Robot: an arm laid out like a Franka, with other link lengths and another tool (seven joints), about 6 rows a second.
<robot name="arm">
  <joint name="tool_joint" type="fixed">
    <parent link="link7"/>
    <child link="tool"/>
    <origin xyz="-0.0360 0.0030 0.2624" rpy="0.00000 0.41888 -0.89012"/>
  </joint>
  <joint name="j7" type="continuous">
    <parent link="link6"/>
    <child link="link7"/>
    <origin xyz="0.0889 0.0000 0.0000" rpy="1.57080 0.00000 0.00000"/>
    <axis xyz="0 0 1"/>
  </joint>
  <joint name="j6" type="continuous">
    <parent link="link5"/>
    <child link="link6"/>
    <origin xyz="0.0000 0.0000 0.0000" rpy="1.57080 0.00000 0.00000"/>
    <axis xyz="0 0 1"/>
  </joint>
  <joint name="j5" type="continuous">
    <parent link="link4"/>
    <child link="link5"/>
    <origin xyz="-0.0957 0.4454 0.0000" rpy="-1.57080 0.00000 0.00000"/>
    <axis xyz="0 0 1"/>
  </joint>
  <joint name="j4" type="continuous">
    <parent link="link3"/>
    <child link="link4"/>
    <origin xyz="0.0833 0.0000 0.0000" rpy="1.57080 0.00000 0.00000"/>
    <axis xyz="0 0 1"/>
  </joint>
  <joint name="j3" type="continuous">
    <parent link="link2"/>
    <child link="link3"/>
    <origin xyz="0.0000 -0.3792 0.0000" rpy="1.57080 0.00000 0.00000"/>
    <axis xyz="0 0 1"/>
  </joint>
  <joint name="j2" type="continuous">
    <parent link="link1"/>
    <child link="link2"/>
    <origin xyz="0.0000 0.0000 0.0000" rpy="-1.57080 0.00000 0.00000"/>
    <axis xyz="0 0 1"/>
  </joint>
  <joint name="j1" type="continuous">
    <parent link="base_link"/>
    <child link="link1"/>
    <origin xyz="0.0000 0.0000 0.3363" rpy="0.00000 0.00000 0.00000"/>
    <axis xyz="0 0 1"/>
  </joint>
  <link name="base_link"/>
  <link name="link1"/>
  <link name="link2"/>
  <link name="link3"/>
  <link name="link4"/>
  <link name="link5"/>
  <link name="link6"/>
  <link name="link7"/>
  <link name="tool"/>
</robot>
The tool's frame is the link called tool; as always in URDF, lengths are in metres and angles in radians. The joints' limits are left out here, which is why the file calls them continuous.
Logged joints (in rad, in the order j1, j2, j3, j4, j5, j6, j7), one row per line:
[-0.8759 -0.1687 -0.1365 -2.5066 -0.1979 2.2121 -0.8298]
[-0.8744 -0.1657 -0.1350 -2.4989 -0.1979 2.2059 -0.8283]
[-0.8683 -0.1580 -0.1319 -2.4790 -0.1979 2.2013 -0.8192]
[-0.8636 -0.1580 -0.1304 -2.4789 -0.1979 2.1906 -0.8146]
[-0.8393 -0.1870 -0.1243 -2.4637 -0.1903 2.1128 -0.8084]
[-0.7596 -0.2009 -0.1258 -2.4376 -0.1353 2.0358 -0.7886]
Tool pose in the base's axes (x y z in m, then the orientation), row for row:
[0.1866 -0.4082 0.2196 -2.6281 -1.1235 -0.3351]
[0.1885 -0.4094 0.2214 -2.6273 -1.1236 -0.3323]
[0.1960 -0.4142 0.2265 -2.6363 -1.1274 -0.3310]
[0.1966 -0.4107 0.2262 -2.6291 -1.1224 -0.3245]
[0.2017 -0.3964 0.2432 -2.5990 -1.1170 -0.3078]
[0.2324 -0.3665 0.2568 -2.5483 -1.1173 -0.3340]
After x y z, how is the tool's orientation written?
As a rotation vector, in radians.
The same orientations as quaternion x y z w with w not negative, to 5 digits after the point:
[-0.90531 -0.38702 -0.11543 0.13154]
[-0.90530 -0.38716 -0.11450 0.13204]
[-0.90596 -0.38743 -0.11375 0.12730]
[-0.90584 -0.38672 -0.11180 0.13190]
[-0.90336 -0.38825 -0.10699 0.14747]
[-0.89627 -0.39297 -0.11747 0.16876]

